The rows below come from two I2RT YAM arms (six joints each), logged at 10 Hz.
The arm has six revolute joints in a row. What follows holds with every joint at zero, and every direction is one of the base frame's.
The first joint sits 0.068 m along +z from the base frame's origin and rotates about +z.
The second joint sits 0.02 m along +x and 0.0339 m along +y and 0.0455 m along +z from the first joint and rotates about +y.
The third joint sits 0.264 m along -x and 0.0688 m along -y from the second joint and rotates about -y.
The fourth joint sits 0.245 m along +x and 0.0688 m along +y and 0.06 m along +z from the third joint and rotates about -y.
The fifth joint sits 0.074 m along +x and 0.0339 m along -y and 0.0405 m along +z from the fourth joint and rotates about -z.
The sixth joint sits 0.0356 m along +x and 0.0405 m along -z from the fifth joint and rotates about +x.
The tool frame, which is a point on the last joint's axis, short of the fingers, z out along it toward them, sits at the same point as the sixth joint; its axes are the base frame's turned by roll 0, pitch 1.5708 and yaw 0 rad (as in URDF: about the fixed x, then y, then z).
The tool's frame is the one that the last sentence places.
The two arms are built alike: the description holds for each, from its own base.
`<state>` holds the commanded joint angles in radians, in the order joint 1, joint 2, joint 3, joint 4, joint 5, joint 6, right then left.
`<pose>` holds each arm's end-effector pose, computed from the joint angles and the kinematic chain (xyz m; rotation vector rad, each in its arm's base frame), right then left.
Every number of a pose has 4 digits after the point. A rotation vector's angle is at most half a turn.
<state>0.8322 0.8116 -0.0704 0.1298 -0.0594 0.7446 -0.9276 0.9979 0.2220 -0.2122 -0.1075 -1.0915</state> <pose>0.0794 0.0904 0.0792 -0.1407 2.4787 0.8157 0.0954 -0.1209 0.1152 -0.2624 2.6666 -0.6034</pose>
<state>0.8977 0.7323 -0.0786 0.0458 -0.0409 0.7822 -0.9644 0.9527 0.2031 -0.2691 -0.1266 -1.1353</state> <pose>0.0705 0.0908 0.0778 -0.1665 2.5019 0.8298 0.0861 -0.1162 0.1126 -0.2789 2.6873 -0.5785</pose>
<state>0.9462 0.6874 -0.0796 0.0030 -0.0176 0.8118 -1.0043 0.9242 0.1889 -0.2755 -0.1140 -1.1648</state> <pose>0.0656 0.0921 0.0784 -0.1781 2.5053 0.8396 0.0791 -0.1168 0.1117 -0.2621 2.7030 -0.6179</pose>
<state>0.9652 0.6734 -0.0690 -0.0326 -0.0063 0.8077 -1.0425 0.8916 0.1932 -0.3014 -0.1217 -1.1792</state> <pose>0.0642 0.0930 0.0800 -0.2015 2.5114 0.8256 0.0740 -0.1183 0.1153 -0.2335 2.7011 -0.6396</pose>
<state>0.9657 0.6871 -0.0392 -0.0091 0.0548 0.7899 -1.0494 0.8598 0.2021 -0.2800 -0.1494 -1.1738</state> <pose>0.0700 0.0977 0.0896 -0.1855 2.4451 0.7943 0.0758 -0.1213 0.1232 -0.2293 2.6383 -0.6895</pose>
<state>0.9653 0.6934 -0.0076 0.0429 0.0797 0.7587 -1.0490 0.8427 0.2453 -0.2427 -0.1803 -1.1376</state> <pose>0.0760 0.1049 0.1031 -0.1978 2.3569 0.8199 0.0820 -0.1298 0.1412 -0.2009 2.5418 -0.7599</pose>
